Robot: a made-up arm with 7 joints.
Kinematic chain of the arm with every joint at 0, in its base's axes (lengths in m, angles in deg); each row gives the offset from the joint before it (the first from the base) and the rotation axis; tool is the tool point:
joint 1: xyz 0 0 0.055 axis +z
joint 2: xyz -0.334 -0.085 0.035 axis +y
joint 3: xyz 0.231 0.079 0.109 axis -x
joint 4: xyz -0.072 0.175 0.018 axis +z
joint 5: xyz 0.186 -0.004 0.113 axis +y
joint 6: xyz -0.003 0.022 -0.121 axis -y
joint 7: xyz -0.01 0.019 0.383 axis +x
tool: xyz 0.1 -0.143 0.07
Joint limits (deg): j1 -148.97..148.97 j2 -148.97..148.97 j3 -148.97..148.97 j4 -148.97..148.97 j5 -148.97..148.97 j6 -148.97..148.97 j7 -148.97..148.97
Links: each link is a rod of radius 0.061 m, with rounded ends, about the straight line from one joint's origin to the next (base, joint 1, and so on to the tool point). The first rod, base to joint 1, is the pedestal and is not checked.
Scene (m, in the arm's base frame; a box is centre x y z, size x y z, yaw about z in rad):
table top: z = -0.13
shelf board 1: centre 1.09 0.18 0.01 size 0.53 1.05 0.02 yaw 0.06
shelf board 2: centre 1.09 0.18 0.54 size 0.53 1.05 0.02 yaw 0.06
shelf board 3: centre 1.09 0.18 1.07 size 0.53 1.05 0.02 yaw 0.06
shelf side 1: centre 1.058 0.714 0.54 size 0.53 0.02 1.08 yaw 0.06
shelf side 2: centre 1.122 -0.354 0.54 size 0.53 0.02 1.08 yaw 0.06
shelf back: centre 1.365 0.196 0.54 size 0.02 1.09 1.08 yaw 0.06
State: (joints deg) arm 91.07 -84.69 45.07 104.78 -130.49 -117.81 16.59
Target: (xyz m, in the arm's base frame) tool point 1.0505 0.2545 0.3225
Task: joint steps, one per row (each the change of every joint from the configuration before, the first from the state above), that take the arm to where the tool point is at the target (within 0.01 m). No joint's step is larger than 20 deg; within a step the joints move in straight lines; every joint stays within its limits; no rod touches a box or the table.
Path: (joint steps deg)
1: 7.09 5.75 -17.98 2.42 -3.08 10.48 -2.21
2: 7.10 5.75 -17.99 2.41 -3.08 10.49 -2.22
3: 7.09 5.74 -17.98 2.42 -3.08 10.48 -2.21
4: 7.09 5.75 -17.99 2.42 -3.08 10.49 -2.22
5: 7.10 5.75 -17.98 2.41 -3.08 10.48 -2.21
6: 7.09 5.75 -17.98 2.42 -3.08 10.49 -2.21
7: -0.01 -9.56 -15.92 -6.34 0.00 -14.42 -8.92
8: -0.01 -9.57 -15.91 -6.34 0.00 -14.42 -8.91
9: -0.01 -9.56 -15.91 -6.34 0.00 -14.41 -8.91
10: 7.69 -1.92 8.99 2.67 0.00 -17.32 1.51
11: 7.68 -1.92 8.99 2.68 0.00 -17.31 1.52

